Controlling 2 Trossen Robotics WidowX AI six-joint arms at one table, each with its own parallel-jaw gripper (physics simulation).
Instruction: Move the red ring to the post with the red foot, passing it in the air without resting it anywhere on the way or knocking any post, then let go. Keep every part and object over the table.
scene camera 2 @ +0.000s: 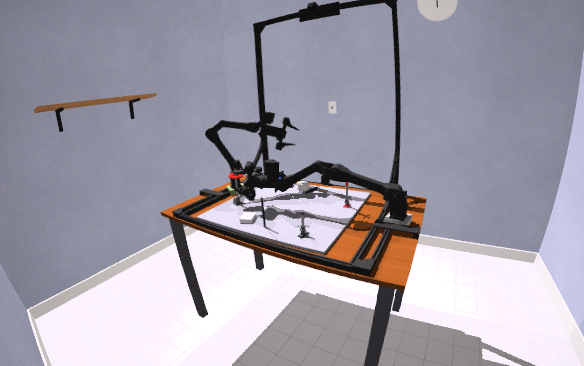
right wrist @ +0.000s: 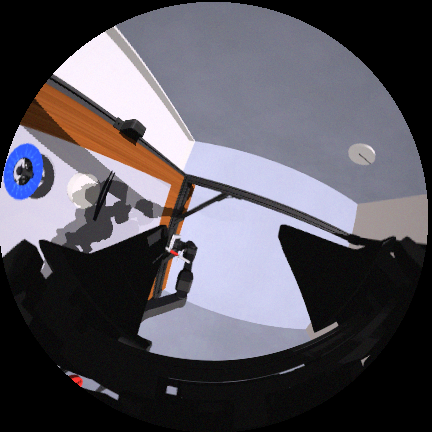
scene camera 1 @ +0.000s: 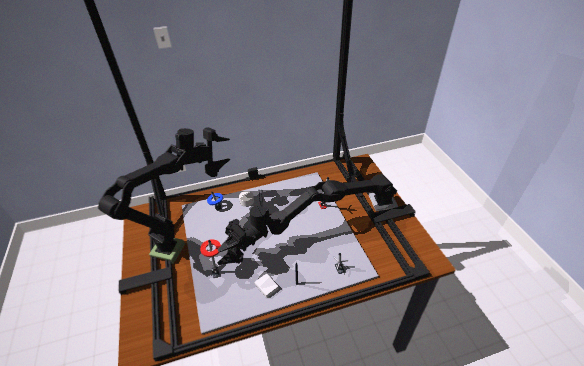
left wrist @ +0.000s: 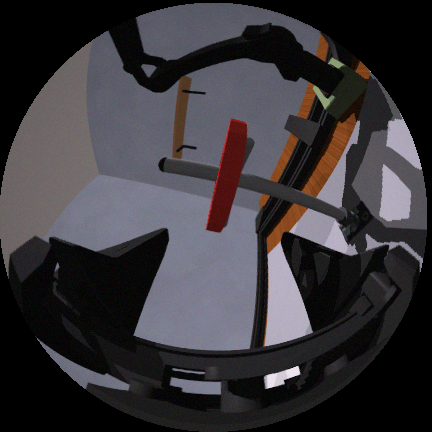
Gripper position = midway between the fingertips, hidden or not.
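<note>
The left gripper [scene camera 1: 217, 257] shares the view of scene camera 1 with the right gripper [scene camera 1: 229, 149]. The left wrist view shows the left gripper [left wrist: 226, 236] as well, along with a red ring [left wrist: 232, 155], while the right gripper [right wrist: 224, 230] also appears in the right wrist view.
</note>
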